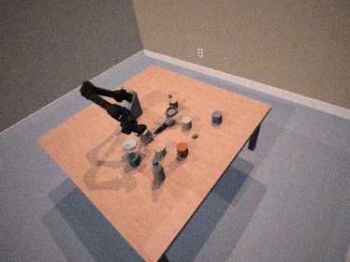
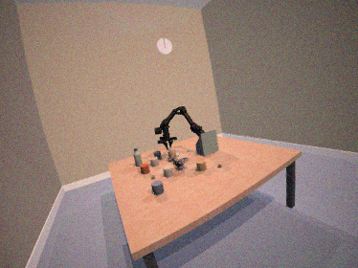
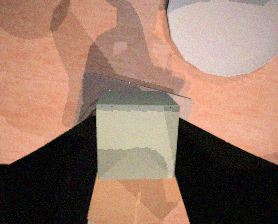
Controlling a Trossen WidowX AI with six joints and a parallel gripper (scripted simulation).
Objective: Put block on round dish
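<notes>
The round grey dish lies 90 mm below my gripper tip, 60 mm behind it and 50 mm to the right of it. From my gripper tip the other things lie so: bottle: 290 mm ahead, 100 mm to the right, 20 mm above; then balance: 190 mm to the left, 70 mm below, 10 mm ahead; then orange cylinder: 270 mm ahead, 110 mm to the left, 60 mm below.
</notes>
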